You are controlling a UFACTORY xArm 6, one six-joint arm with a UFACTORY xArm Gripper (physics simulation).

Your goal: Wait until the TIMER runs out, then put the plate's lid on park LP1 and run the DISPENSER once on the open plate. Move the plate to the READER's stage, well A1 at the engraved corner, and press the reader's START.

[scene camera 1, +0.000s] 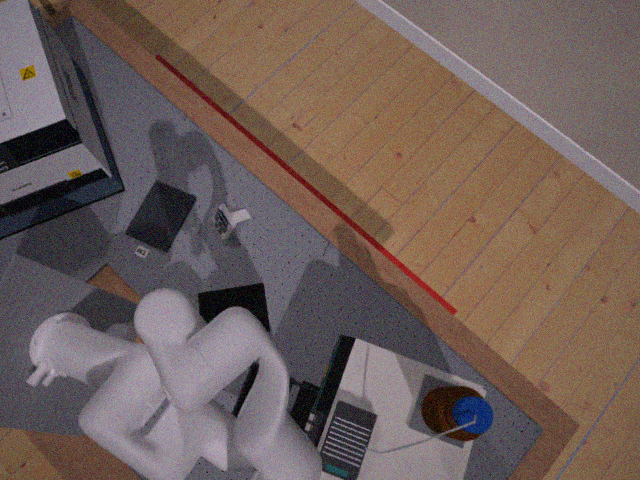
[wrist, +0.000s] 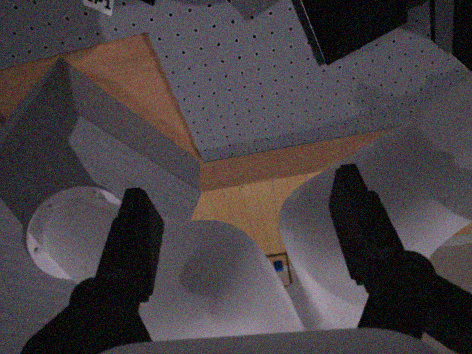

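Pixels of known places: gripper, fingertip midpoint: (wrist: 241, 195); arm's base, link origin: (scene camera 1: 61, 343) (wrist: 81, 231).
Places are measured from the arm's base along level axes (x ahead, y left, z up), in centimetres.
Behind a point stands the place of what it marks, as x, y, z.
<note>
My gripper (wrist: 241, 195) @(11.6, -28.6, 10.9) is open, with nothing between its fingers; in the scene view the arm hides it. The small white timer (scene camera 1: 225, 221) @(41.0, -11.6, -13.6) stands near the table edge, its reading too blurred to tell. The black pad of park LP1 (scene camera 1: 237, 299) @(25.9, -23.0, -18.0) is partly behind the arm; its label (wrist: 100, 4) @(16.1, -15.1, -19.0) is cut off at the top of the wrist view. The white instrument with a bottle and tube, apparently the dispenser (scene camera 1: 379, 369) @(24.6, -58.8, 3.2), is at lower right. The large boxy instrument, apparently the reader (scene camera 1: 31, 111) @(37.1, 27.5, 12.5), is at upper left. The plate and its lid do not show.
A dark pad (scene camera 1: 161, 215) @(35.8, 5.3, -18.0) lies beside the N1 label (scene camera 1: 141, 251) @(25.4, 4.9, -19.0). A brown bottle with a blue cap (scene camera 1: 472, 415) @(23.0, -72.4, 22.3) stands on the lower-right instrument. A black block (wrist: 360, 30) @(3.7, -40.7, -9.4) is at the wrist view's top right. Pale arm links (wrist: 210, 280) @(9.0, -25.4, 13.6) fill much of the lower wrist view.
</note>
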